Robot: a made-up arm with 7 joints. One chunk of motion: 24 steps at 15 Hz.
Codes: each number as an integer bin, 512 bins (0 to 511) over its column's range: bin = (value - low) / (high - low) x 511, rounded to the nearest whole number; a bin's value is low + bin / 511 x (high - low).
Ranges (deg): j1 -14..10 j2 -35..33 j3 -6..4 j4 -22..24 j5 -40..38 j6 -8..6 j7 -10..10
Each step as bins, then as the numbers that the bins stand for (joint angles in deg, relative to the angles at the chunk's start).
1 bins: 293 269 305 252 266 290 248
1 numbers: -0.24 0.80 -0.03 0.68 0.60 -0.05 -0.29
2 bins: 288 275 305 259 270 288 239
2 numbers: -0.47 1.59 -0.03 1.32 1.21 -0.11 -0.65
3 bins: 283 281 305 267 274 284 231
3 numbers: -0.71 2.39 -0.03 2.04 1.82 -0.22 -0.96
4 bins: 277 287 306 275 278 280 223
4 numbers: -0.99 3.19 -0.01 2.76 2.43 -0.33 -1.27
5 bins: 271 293 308 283 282 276 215
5 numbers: -1.27 3.99 0.03 3.48 3.05 -0.44 -1.59
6 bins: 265 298 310 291 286 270 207
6 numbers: -1.55 4.66 0.07 4.20 3.66 -0.60 -1.90
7 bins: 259 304 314 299 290 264 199
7 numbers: -1.84 5.45 0.14 4.92 4.27 -0.77 -2.21
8 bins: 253 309 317 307 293 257 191
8 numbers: -2.12 6.12 0.20 5.64 4.72 -0.96 -2.52
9 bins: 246 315 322 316 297 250 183
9 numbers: -2.45 6.92 0.30 6.45 5.33 -1.15 -2.84
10 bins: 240 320 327 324 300 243 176
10 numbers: -2.73 7.58 0.40 7.17 5.79 -1.34 -3.11
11 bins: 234 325 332 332 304 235 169
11 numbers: -3.01 8.25 0.50 7.89 6.40 -1.56 -3.39
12 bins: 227 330 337 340 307 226 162
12 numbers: -3.34 8.91 0.59 8.61 6.86 -1.81 -3.66
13 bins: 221 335 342 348 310 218 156
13 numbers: -3.62 9.58 0.69 9.33 7.32 -2.03 -3.89
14 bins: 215 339 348 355 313 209 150
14 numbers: -3.90 10.11 0.81 9.96 7.78 -2.27 -4.13
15 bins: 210 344 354 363 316 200 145
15 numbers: -4.14 10.78 0.93 10.68 8.23 -2.52 -4.32
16 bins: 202 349 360 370 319 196 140
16 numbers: -4.51 11.44 1.05 11.31 8.69 -2.63 -4.52
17 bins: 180 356 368 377 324 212 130
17 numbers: -5.55 12.37 1.20 11.94 9.46 -2.19 -4.91
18 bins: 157 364 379 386 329 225 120
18 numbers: -6.63 13.44 1.42 12.75 10.22 -1.84 -5.30
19 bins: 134 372 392 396 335 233 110
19 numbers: -7.71 14.50 1.67 13.65 11.14 -1.62 -5.69
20 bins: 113 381 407 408 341 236 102
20 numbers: -8.69 15.70 1.96 14.73 12.05 -1.53 -6.01
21 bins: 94 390 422 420 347 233 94
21 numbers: -9.59 16.90 2.26 15.81 12.97 -1.62 -6.32
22 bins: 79 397 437 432 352 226 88
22 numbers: -10.29 17.83 2.55 16.89 13.73 -1.81 -6.56
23 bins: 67 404 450 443 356 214 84
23 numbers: -10.85 18.76 2.81 17.88 14.34 -2.14 -6.71
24 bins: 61 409 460 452 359 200 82
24 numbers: -11.14 19.43 3.00 18.69 14.80 -2.52 -6.79
